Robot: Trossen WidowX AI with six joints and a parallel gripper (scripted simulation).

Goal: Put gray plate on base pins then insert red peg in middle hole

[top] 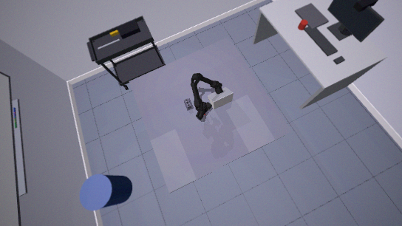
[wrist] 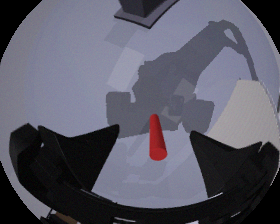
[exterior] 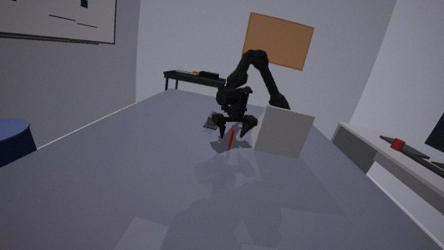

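Now: the red peg right at my gripper tip. Also, from my gripper tip: gray plate 180 mm to the right, 110 mm ahead.
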